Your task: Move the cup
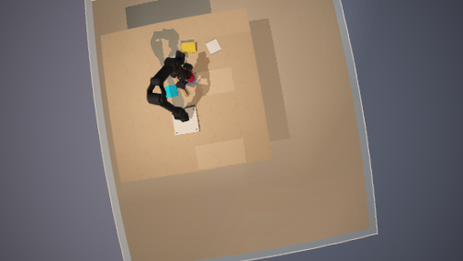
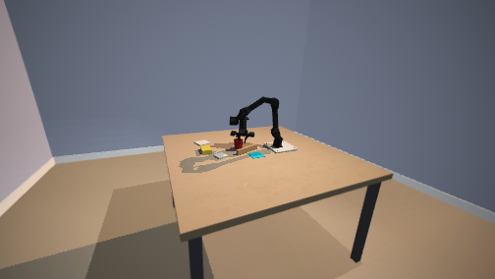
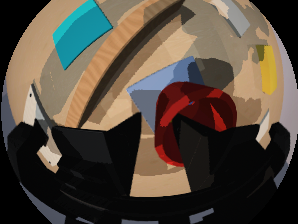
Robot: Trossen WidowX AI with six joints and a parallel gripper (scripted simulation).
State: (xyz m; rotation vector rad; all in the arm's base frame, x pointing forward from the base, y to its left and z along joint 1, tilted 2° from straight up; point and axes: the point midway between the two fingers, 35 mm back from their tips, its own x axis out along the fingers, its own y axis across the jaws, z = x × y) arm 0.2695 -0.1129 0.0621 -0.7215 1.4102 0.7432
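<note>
Right now my gripper tip is 3 cm short of the red cup and 2 cm to the left of it. Also, from my gripper tip: cyan pad 17 cm to the left, 5 cm below, 3 cm behind; wooden bar 8 cm to the left, 3 cm below; light blue pad 5 cm below, 2 cm to the right, 2 cm ahead.
</note>
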